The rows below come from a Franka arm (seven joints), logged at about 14 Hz.
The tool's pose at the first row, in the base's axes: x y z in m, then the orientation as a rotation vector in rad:
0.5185 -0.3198 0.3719 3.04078 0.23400 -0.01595
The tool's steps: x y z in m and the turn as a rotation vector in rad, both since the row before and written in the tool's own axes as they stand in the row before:
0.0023 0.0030 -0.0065 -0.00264 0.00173 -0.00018
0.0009 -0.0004 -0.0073 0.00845 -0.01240 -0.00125
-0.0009 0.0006 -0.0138 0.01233 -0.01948 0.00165
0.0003 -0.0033 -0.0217 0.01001 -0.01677 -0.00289
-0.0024 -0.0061 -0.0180 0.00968 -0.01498 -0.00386
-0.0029 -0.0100 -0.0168 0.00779 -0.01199 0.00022
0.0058 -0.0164 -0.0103 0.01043 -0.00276 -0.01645
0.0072 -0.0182 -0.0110 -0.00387 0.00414 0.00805
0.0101 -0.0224 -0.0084 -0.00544 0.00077 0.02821
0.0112 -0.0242 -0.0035 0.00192 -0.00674 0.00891
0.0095 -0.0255 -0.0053 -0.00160 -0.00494 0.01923
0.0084 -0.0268 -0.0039 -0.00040 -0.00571 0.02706
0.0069 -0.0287 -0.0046 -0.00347 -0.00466 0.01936
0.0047 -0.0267 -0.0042 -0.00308 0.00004 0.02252
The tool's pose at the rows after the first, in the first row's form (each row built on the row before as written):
0.5213 -0.3218 0.3786 3.03827 0.23424 -0.01301
0.5221 -0.3206 0.3858 3.04551 0.23572 -0.03300
0.5215 -0.3201 0.3996 3.05607 0.23246 -0.06422
0.5221 -0.3151 0.4210 3.06389 0.23620 -0.09142
0.5198 -0.3082 0.4387 3.07129 0.24153 -0.11602
0.5165 -0.2977 0.4551 3.07739 0.24070 -0.13565
0.5205 -0.2800 0.4641 3.08595 0.26608 -0.14229
0.5254 -0.2603 0.4738 3.08343 0.25376 -0.13497
0.5323 -0.2362 0.4804 3.08024 0.21021 -0.13183
0.5403 -0.2106 0.4818 3.08179 0.19616 -0.14210
0.5469 -0.1839 0.4850 3.08044 0.16630 -0.14867
0.5526 -0.1562 0.4868 3.08004 0.12433 -0.15621
0.5575 -0.1268 0.4892 3.07616 0.09445 -0.16211
0.5609 -0.0997 0.4914 3.07284 0.05998 -0.16064

